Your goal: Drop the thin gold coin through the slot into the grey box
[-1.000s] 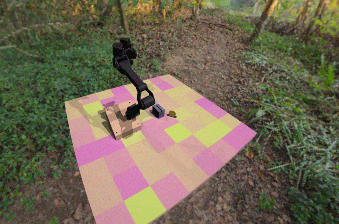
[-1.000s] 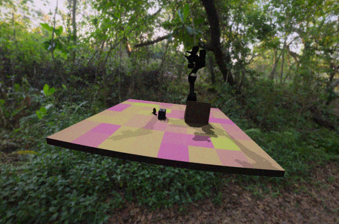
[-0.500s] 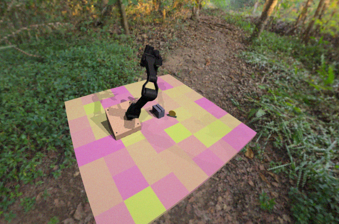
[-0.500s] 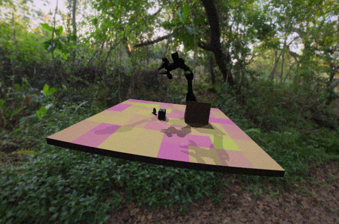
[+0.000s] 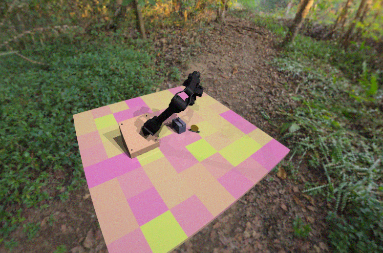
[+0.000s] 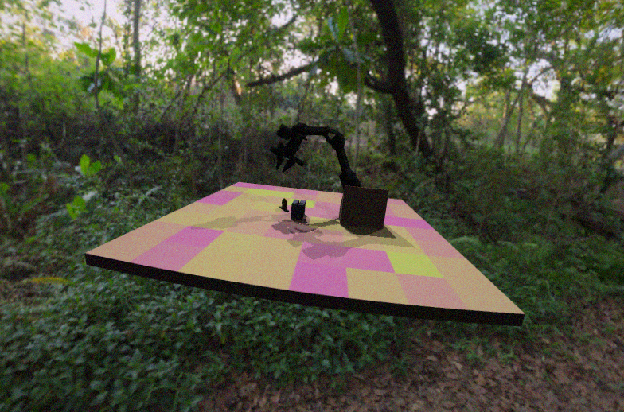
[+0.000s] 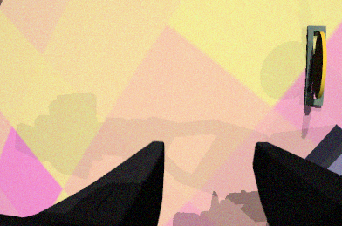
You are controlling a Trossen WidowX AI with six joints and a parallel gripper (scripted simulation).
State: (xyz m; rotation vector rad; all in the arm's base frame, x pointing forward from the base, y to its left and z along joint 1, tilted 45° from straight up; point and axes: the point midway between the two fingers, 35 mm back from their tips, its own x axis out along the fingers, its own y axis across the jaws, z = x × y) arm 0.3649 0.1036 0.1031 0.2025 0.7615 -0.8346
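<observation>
Right now my gripper tip is 3 cm past the gold coin, 7 cm to the left of it and 19 cm above it.
</observation>
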